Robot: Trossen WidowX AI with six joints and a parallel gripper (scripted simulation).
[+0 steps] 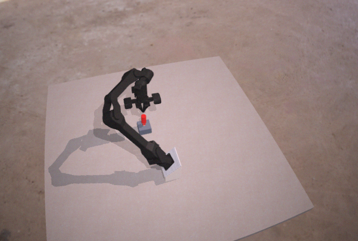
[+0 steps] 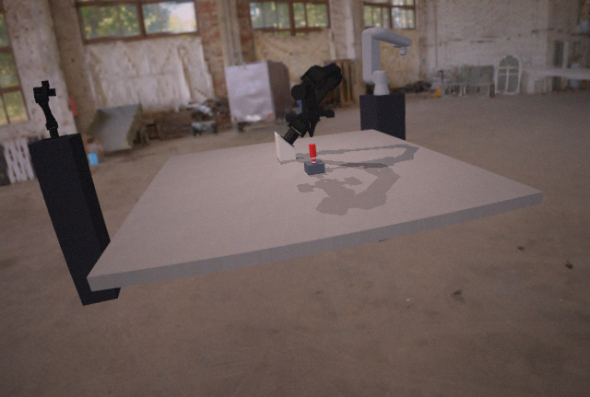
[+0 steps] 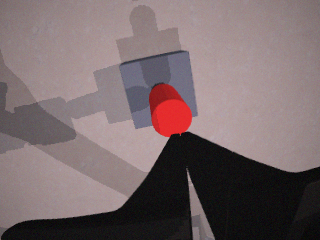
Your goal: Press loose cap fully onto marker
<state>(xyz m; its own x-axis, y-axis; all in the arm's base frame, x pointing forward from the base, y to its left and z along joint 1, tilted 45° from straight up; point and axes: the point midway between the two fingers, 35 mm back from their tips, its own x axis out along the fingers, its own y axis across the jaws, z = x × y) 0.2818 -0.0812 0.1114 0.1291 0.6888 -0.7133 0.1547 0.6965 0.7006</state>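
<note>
My gripper tip is 60 mm above the red cap. Also, from my gripper tip: white marker 70 mm below; grey holder block 130 mm below.
</note>
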